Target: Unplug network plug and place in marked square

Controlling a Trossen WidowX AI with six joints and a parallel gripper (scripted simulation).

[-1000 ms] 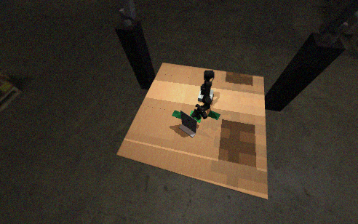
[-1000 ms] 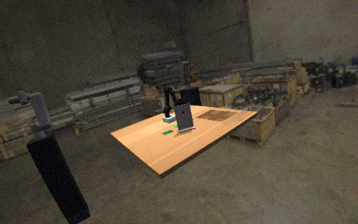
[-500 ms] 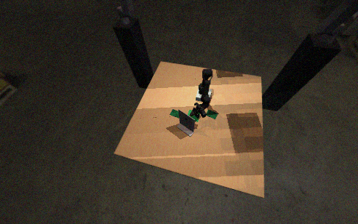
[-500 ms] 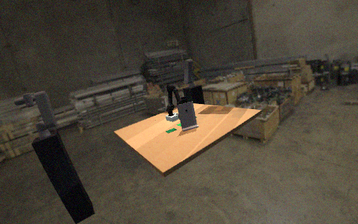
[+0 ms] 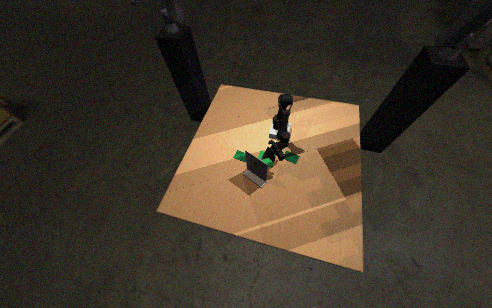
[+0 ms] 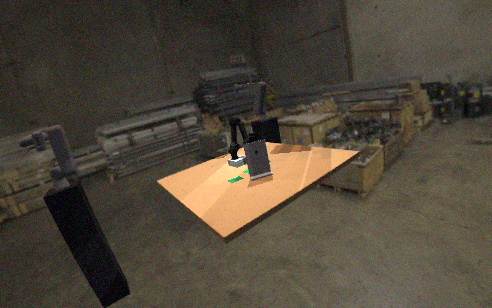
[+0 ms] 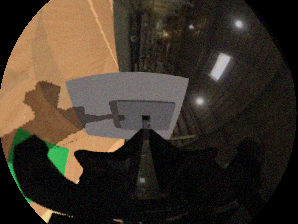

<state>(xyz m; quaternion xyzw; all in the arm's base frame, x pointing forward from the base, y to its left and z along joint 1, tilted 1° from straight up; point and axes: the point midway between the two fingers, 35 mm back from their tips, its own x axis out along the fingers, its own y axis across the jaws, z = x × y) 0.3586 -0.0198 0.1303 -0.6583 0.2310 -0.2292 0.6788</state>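
Now: the green marked square 19 cm below my gripper tip, 11 cm behind it and 1 cm to the left of it. The rest, counted from my gripper tip: grey upright panel: 7 cm below, 5 cm ahead, 3 cm to the right; network plug: 1 cm ahead.
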